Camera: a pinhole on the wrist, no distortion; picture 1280 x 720 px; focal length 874.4 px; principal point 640.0 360.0 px. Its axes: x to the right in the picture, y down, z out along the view. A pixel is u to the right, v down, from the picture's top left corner.
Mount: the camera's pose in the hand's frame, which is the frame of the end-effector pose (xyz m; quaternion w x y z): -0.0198 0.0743 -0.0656 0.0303 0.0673 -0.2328 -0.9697
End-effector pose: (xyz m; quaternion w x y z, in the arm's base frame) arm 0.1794 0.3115 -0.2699 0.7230 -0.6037 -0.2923 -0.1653
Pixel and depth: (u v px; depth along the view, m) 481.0 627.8 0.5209
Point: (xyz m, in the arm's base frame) 0.1780 0.8128 -0.3553
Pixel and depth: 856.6 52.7 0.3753
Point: 0.2125 0.5570 -0.6286
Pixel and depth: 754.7 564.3 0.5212
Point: 0.0716 0.7636 -0.4747
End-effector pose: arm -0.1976 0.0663 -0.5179 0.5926 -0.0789 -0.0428 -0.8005
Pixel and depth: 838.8 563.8 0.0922
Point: -0.0903 0.0924 -0.5069
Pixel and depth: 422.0 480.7 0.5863
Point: 0.0940 0.0268 -0.0198
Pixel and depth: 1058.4 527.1 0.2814
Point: 0.0057 0.2372 -0.3669
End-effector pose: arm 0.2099 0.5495 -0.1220 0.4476 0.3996 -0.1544 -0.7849
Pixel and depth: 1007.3 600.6 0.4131
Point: 0.1087 0.6378 0.2940
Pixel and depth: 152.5 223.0 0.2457
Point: 0.2069 0.3396 0.0726
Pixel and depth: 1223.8 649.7 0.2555
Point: 0.1924 0.6592 0.1590
